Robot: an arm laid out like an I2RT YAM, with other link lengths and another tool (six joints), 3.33 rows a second.
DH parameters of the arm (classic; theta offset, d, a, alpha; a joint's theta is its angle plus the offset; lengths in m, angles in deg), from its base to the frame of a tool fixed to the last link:
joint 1: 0 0.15 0.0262 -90
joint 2: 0 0 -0.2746 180
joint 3: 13.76 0 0.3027 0
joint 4: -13.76 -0.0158 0.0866 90
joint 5: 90 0.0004 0 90
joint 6: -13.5 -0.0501 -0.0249 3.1
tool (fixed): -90 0.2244 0 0
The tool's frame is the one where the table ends.
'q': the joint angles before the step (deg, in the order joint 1, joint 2, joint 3, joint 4, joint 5, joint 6). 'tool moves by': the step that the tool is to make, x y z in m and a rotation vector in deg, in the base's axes. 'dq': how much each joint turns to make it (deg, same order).
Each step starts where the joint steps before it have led.
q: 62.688, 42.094, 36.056, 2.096, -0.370, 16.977
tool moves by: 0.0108, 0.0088, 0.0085, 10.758, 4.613, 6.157
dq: -5.456, 4.535, -4.362, 16.971, -11.598, 9.443
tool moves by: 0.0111, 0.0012, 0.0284, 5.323, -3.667, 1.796
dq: -3.316, 4.018, 1.702, 8.954, -5.064, 0.668
